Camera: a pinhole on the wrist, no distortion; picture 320 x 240 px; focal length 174.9 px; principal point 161.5 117.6 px. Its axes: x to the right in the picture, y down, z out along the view. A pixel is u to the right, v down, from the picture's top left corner.
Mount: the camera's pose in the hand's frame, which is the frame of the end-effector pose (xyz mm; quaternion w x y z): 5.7 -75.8 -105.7 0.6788 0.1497 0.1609 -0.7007
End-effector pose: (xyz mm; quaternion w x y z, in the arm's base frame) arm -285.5 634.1 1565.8 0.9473 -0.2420 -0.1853 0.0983
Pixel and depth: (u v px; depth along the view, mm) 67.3 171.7 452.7
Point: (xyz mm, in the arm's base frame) -297.7 802.3 1969.5
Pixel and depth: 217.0 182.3 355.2
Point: -194.4 453.1 1905.7
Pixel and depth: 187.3 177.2 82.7
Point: -227.8 521.7 1607.1
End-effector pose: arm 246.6 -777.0 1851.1 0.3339 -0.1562 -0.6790 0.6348
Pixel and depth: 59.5 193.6 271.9
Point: 28.2 -856.5 1941.2
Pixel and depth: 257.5 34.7 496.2
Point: 378.4 -1177.9 2308.5
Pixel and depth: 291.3 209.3 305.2
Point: 172.4 -787.8 2295.6
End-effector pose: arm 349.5 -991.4 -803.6 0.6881 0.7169 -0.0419 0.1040
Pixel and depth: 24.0 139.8 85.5
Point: 379.1 -987.3 -850.5
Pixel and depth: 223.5 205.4 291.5
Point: 567.3 -1073.7 -1067.2
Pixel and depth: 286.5 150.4 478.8
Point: 572.0 -1132.2 -1370.4
